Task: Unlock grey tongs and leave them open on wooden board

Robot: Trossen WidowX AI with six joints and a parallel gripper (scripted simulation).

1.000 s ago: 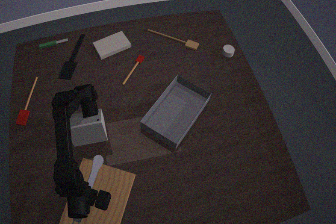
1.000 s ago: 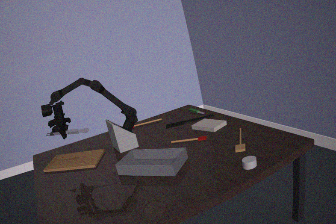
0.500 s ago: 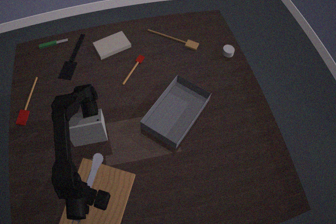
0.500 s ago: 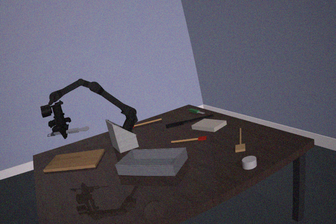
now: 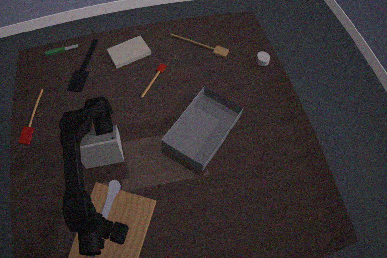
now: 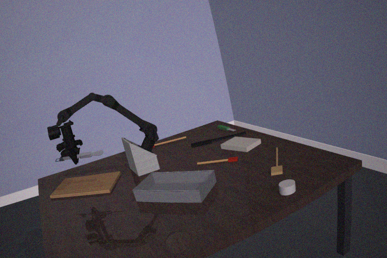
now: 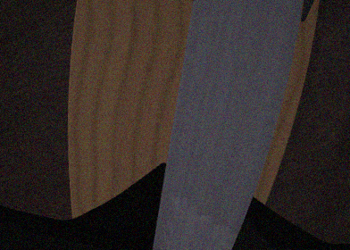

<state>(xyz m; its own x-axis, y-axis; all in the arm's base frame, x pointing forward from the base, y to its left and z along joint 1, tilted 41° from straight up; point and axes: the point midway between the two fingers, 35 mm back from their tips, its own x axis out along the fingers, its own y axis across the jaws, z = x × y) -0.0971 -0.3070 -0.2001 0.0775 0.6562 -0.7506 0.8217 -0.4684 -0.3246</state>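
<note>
Right now the wooden board is 120 mm below my gripper tip. From my gripper tip the other things lie so: grey roasting tin 470 mm ahead, 310 mm to the left, 100 mm below; then black spatula 50 mm ahead, 790 mm to the left, 130 mm below; then white slab 280 mm ahead, 810 mm to the left, 120 mm below.
</note>
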